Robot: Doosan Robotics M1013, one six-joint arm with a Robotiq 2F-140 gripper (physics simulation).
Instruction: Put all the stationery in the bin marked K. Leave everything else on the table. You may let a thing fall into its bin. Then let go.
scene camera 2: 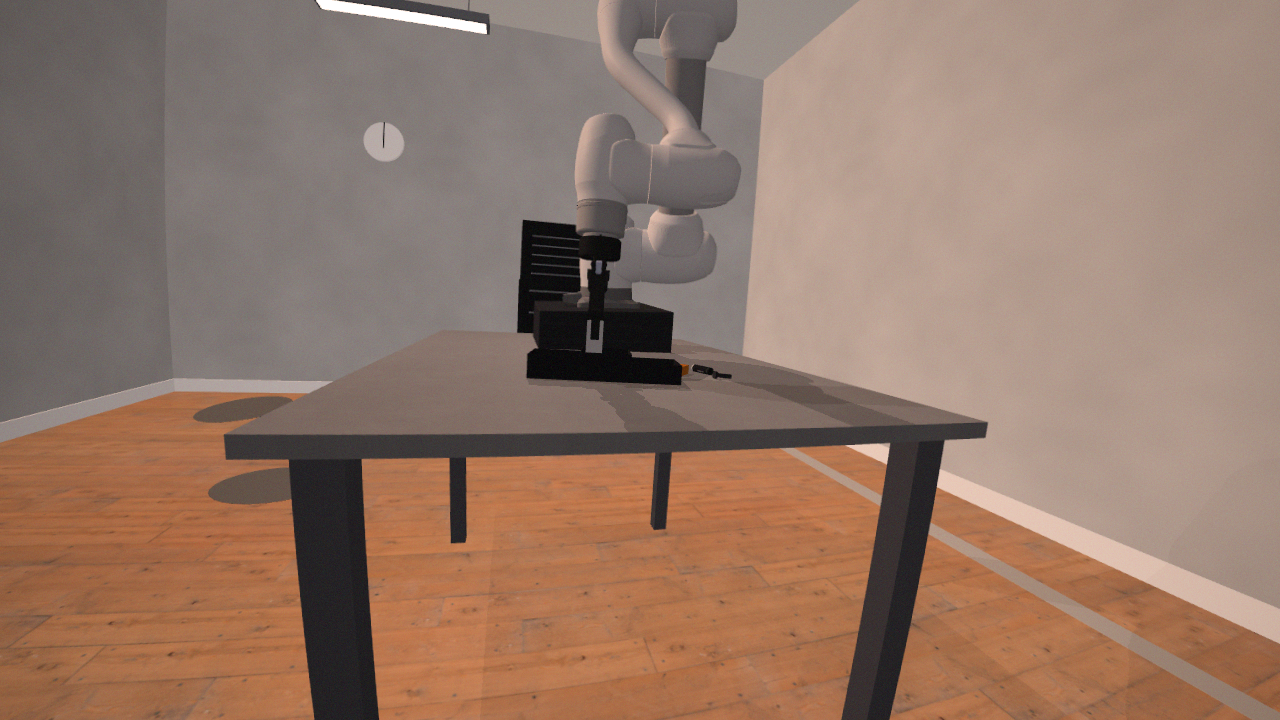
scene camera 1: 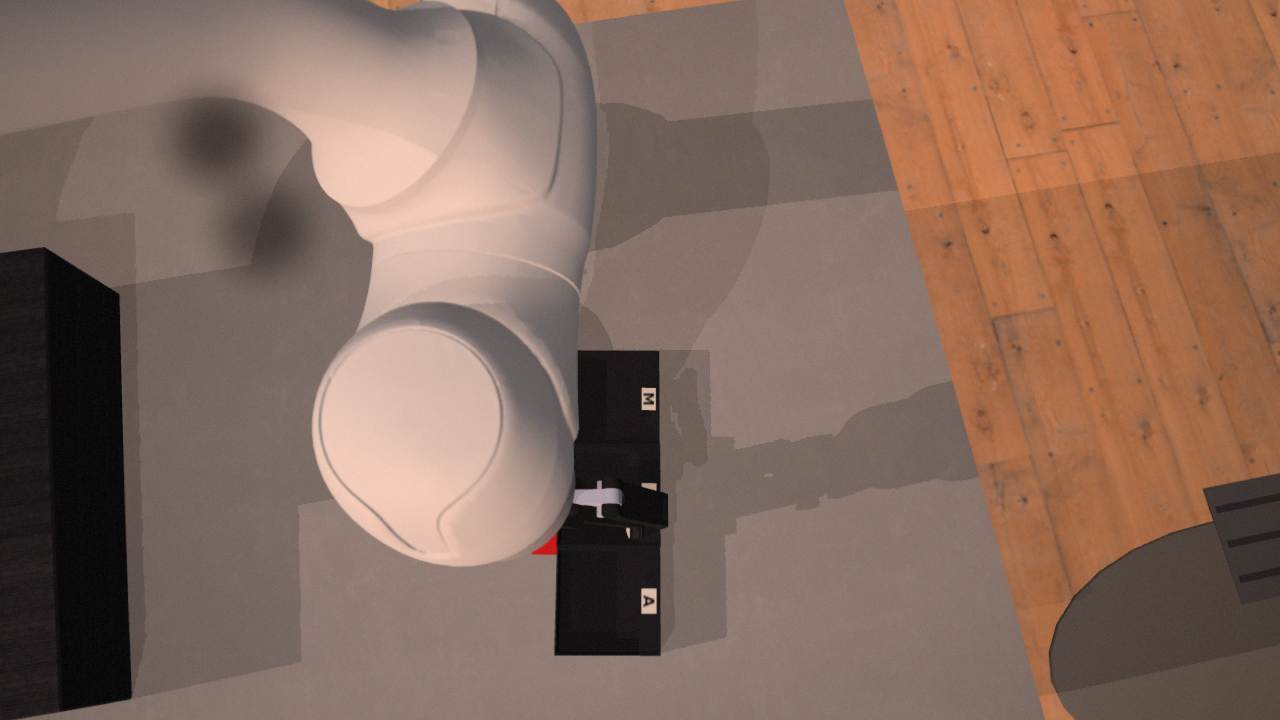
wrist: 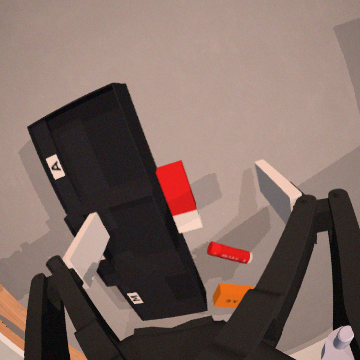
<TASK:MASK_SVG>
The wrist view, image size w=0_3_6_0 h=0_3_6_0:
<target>my gripper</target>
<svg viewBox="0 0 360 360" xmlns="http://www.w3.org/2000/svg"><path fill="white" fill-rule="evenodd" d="M348 193L344 189L335 188L328 192L327 198L316 199L311 194L304 194L265 160L254 161L260 192L285 223L277 245L255 287L247 289L227 321L213 320L212 316L208 315L188 320L173 327L134 328L133 334L122 340L119 340L84 290L84 288L90 288L109 239L109 234L97 212L88 214L63 258L59 255L54 255L46 261L45 265L52 275L46 277L44 273L38 273L31 279L25 321L24 360L70 360L64 306L76 330L74 336L87 360L297 360L276 349L275 346L281 336L283 326L303 280L314 242L316 244L317 232L326 230L328 232L331 258L333 315L332 331L325 339L320 360L360 360L360 229Z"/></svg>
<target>red-and-white eraser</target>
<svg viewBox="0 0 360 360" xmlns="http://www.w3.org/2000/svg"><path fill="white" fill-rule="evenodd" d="M178 160L157 167L155 172L180 233L202 227L202 223L182 161Z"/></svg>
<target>black three-part bin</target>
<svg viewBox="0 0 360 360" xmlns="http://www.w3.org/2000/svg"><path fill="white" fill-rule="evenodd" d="M26 126L48 180L67 214L63 219L73 237L76 236L88 214L97 212L109 234L109 239L96 269L106 286L116 285L141 320L167 318L206 311L206 290L184 236L177 229L155 172L157 167L126 83L111 82L57 108Z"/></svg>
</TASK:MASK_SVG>
